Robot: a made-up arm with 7 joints.
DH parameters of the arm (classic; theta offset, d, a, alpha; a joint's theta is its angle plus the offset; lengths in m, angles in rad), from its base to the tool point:
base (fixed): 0 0 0 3.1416
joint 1: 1.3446 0 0.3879 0
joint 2: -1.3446 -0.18 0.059 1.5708
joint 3: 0 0.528 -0.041 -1.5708
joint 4: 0 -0.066 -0.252 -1.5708
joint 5: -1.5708 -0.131 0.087 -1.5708
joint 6: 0 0.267 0.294 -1.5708
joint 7: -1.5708 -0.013 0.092 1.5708
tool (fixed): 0 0.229 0 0
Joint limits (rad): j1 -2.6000..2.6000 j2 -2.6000..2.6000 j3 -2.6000..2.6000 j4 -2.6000..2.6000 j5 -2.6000..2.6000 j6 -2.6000..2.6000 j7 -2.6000..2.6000
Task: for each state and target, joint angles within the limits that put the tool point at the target. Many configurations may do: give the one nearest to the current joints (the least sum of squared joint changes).
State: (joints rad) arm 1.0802 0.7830 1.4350 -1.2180 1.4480 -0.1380 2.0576
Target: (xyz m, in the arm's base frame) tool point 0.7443 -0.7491 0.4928
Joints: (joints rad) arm 0.6905 0.8068 1.2569 -1.3226 1.5595 0.1999 2.0568
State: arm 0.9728 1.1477 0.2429 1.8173 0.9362 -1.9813 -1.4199
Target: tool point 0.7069 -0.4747 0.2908
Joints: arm 0.4494 1.1413 0.2748 1.8674 1.0095 -2.1102 -1.6308
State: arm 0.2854 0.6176 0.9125 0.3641 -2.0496 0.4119 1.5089
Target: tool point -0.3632 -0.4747 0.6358
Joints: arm -0.3544 0.0752 0.8040 -0.7206 -2.0650 -0.0403 1.5273
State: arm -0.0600 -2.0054 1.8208 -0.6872 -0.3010 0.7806 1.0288
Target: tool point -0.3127 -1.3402 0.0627
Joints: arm 0.0284 -2.5571 1.3736 -0.1911 -0.1659 1.0239 1.5679
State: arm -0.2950 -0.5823 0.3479 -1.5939 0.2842 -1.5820 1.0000
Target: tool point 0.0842 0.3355 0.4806
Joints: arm 0.0142 -0.3751 0.2847 -1.2942 0.6351 -1.7604 0.9623
